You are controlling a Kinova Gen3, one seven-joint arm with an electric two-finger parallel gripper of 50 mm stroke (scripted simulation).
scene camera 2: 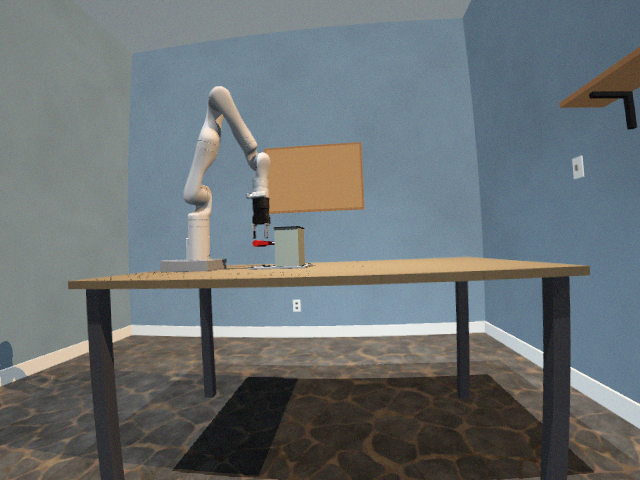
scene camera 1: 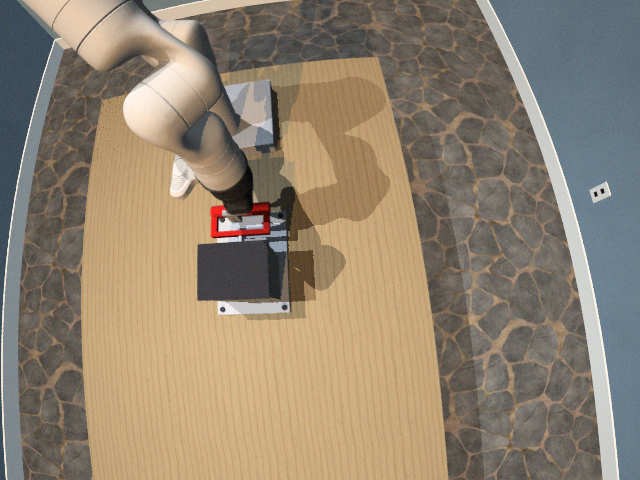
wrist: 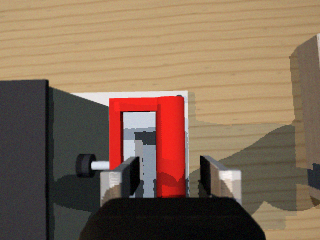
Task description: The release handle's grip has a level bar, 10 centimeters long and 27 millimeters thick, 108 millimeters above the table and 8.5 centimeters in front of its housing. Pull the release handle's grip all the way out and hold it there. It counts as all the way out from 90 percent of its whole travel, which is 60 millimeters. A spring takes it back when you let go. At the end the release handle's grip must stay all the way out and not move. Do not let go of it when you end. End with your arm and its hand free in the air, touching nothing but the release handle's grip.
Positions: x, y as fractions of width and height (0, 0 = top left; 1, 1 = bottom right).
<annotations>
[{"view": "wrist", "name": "my gripper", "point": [0.53, 0.71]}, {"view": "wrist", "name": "pale base plate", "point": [0.44, 0.54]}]
</annotations>
